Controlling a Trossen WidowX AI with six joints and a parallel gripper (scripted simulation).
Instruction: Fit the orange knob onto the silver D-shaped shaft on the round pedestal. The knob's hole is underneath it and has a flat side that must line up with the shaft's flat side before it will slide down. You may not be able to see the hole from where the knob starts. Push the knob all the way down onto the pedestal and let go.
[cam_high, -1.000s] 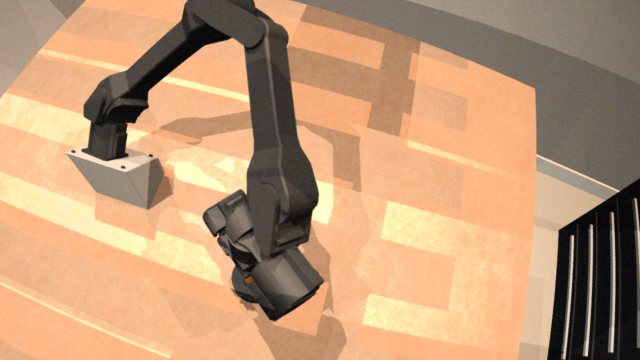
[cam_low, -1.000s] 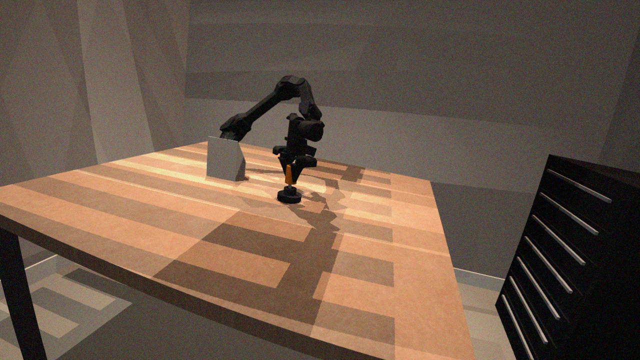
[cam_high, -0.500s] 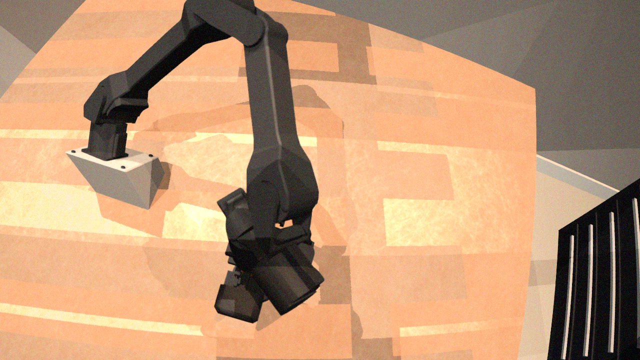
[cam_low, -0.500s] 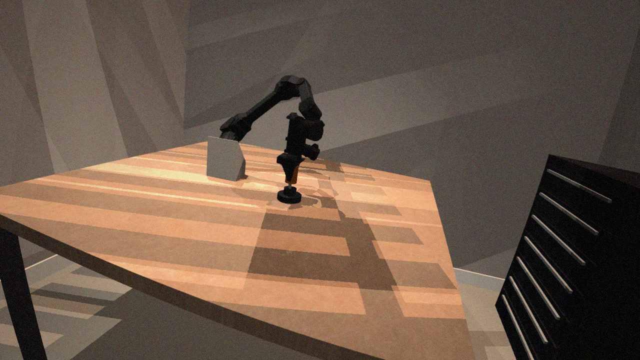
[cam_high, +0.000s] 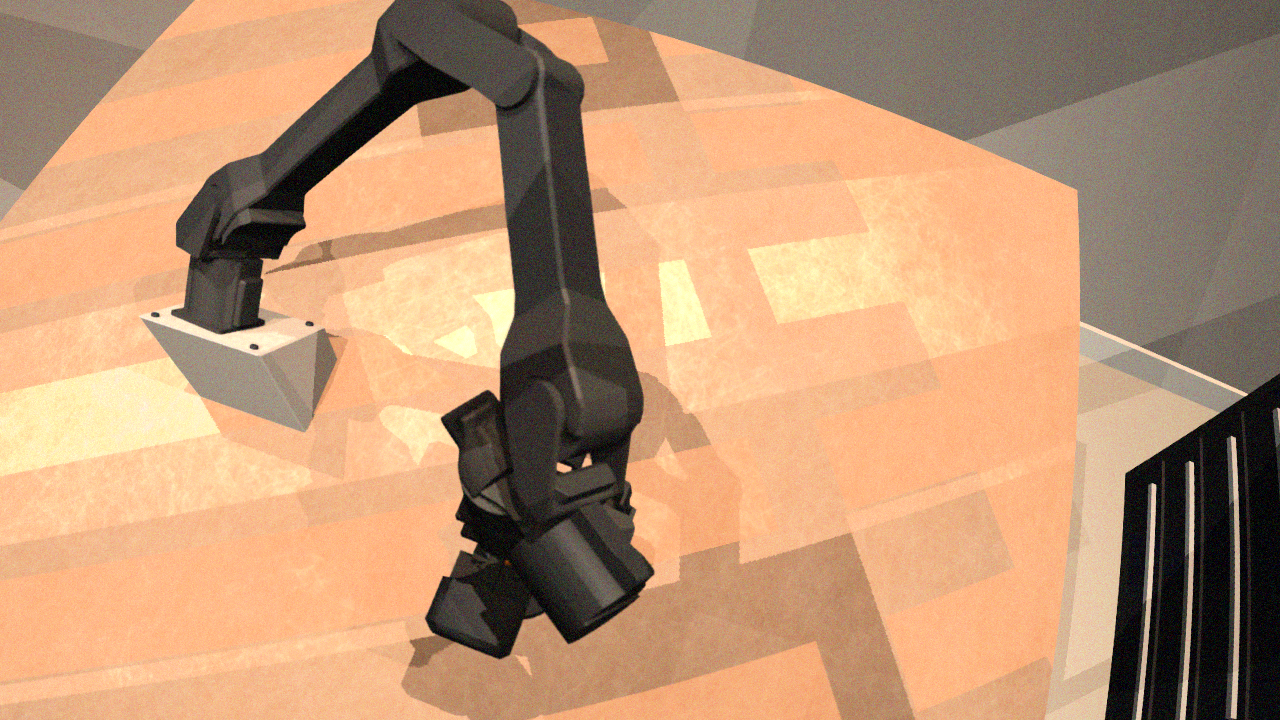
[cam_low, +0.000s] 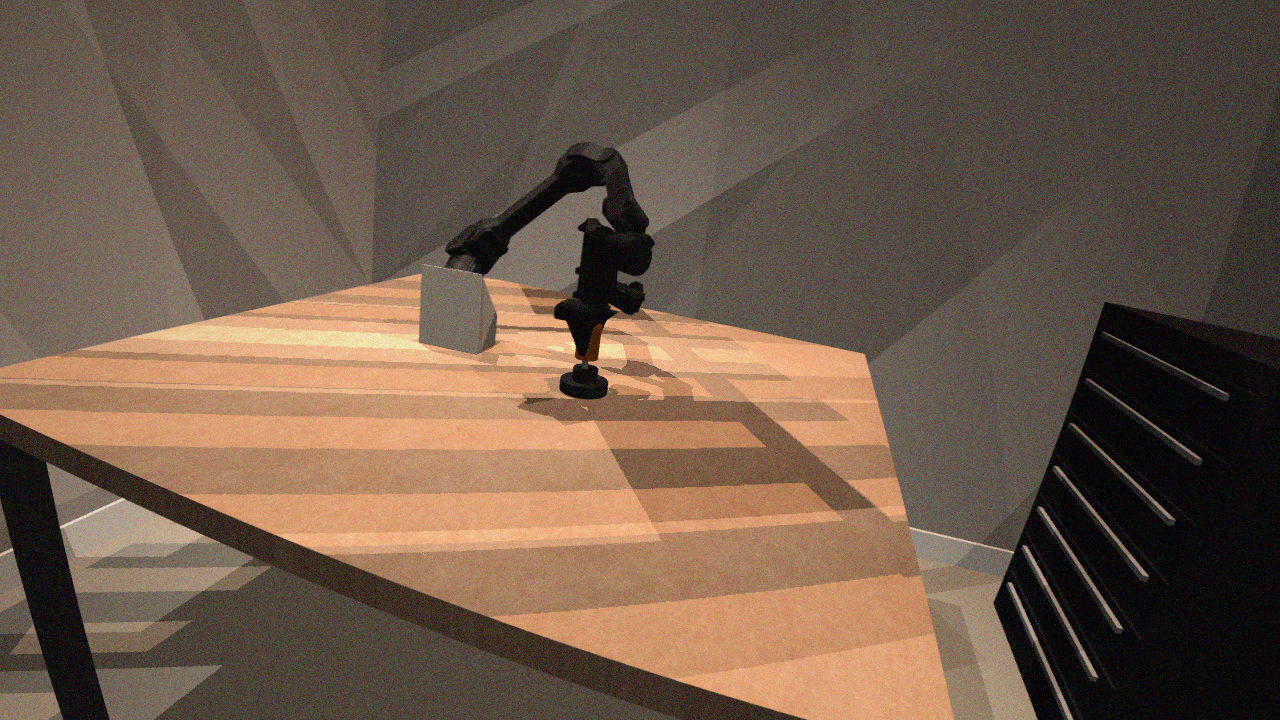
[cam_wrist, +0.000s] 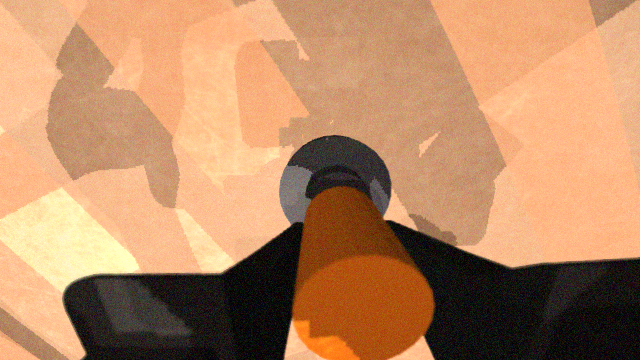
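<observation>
The orange knob lies 3 cm above my gripper tip. Also, from my gripper tip: round pedestal 4 cm below.
</observation>
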